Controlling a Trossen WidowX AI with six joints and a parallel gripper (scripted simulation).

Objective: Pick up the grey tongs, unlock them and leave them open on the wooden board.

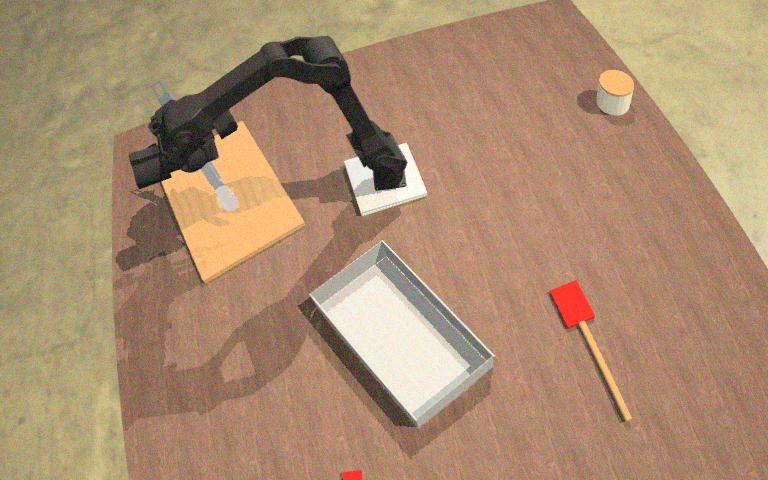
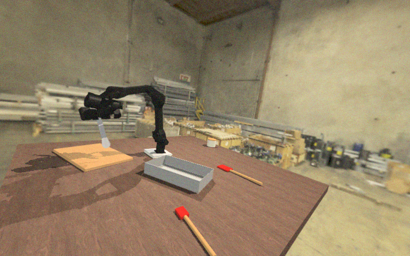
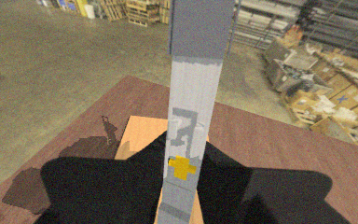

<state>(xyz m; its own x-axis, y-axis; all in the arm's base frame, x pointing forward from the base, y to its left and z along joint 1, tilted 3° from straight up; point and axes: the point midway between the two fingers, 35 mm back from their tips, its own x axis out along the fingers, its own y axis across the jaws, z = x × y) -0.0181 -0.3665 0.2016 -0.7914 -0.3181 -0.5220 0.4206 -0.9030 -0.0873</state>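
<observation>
Now: the wooden board 210 mm below my gripper tip and 10 mm ahead of it. The rest, counted from my gripper tip: red spatula 690 mm to the left, 450 mm ahead, 210 mm below; then grey roasting tin 390 mm ahead, 360 mm to the left, 190 mm below; then yellow lock tab 30 mm ahead, 20 mm above, 10 mm to the left.
</observation>
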